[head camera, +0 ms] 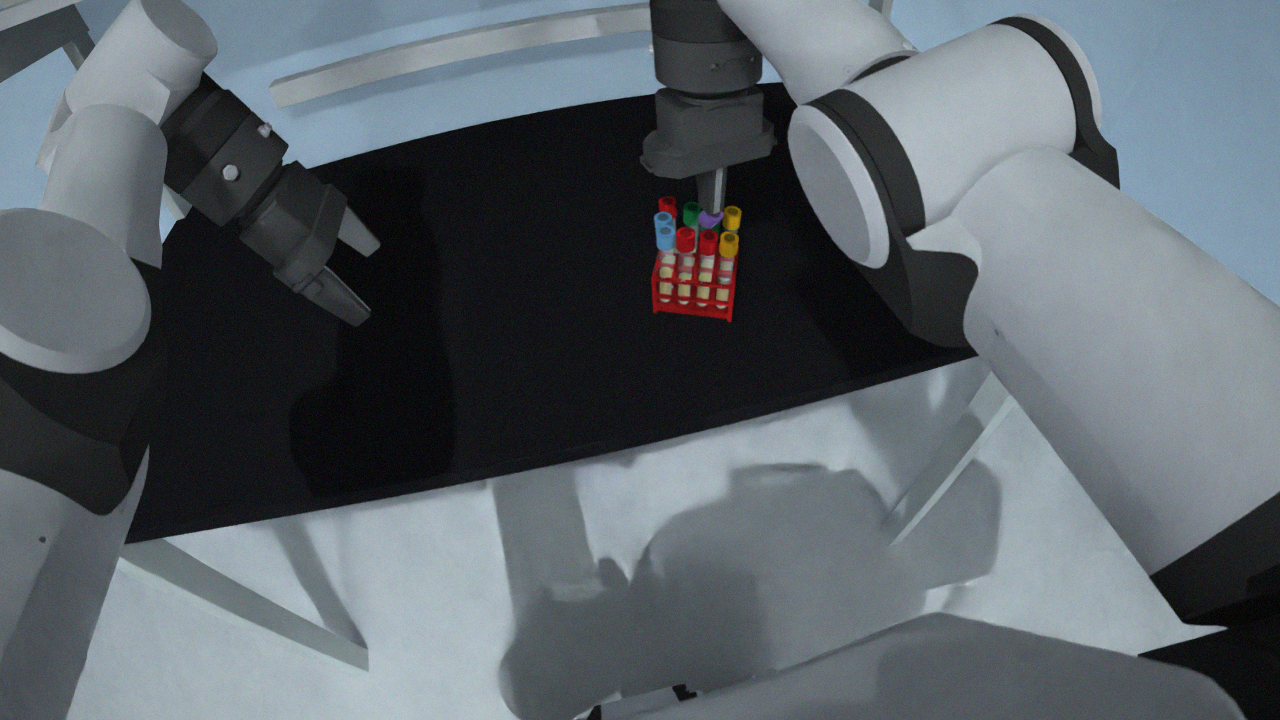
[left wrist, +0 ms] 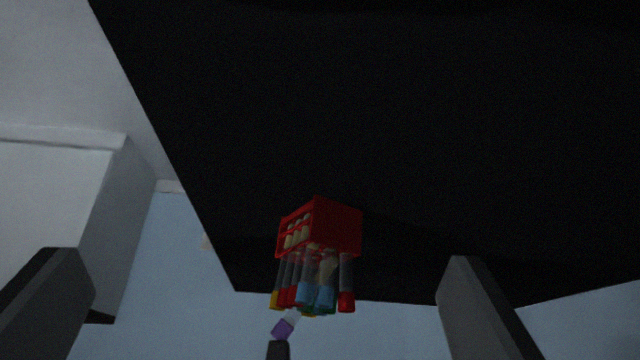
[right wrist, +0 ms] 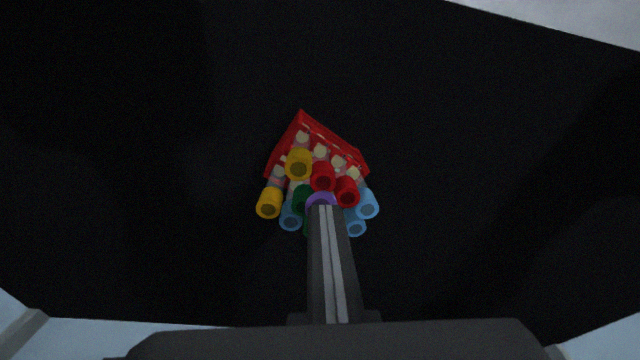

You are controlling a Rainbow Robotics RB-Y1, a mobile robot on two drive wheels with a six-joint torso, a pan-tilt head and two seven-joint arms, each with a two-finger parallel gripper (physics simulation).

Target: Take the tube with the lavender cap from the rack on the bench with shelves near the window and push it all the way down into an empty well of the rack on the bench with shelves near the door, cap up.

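Places are measured from the robot's base along level axes (x right, y ahead, z up), in millimetres.
Pixels of known places: left gripper, fingertip midpoint: (head camera: 369,281) (left wrist: 272,272); right gripper, fingertip midpoint: (head camera: 711,208) (left wrist: 279,341) (right wrist: 324,216).
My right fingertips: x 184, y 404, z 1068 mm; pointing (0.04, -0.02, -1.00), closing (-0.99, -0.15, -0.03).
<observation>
Ahead of a thing's pixels: the offset from my right fingertips to its middle. "pt": to the spot under its first point. Level surfaces: height alone.
A red rack @(dx +0, dy +36, dz -123 mm) (head camera: 695,286) with several tubes capped red, blue, yellow and green stands on the black bench top. The tube with the lavender cap @(dx -8, dy +27, dz -48 mm) (head camera: 710,217) sits in the rack's back row. It stands higher than the other tubes and is tilted, as the left wrist view (left wrist: 281,328) shows. My right gripper (head camera: 713,206) points straight down, shut, with its fingertips against the top of the lavender cap @(pt dx +3, dy -8, dz -6 mm) (right wrist: 321,198) and nothing between them. My left gripper (head camera: 352,270) is open and empty, above the bench far to the left of the rack (left wrist: 320,228).
The black bench top @(dz -154 mm) (head camera: 536,357) ends in a front edge below the rack and a curved rail (head camera: 465,49) at the back. The bench's grey legs @(pt dx +537, dy -81, dz -631 mm) (head camera: 949,456) show underneath. My right forearm (head camera: 985,179) hangs over the bench's right side.
</observation>
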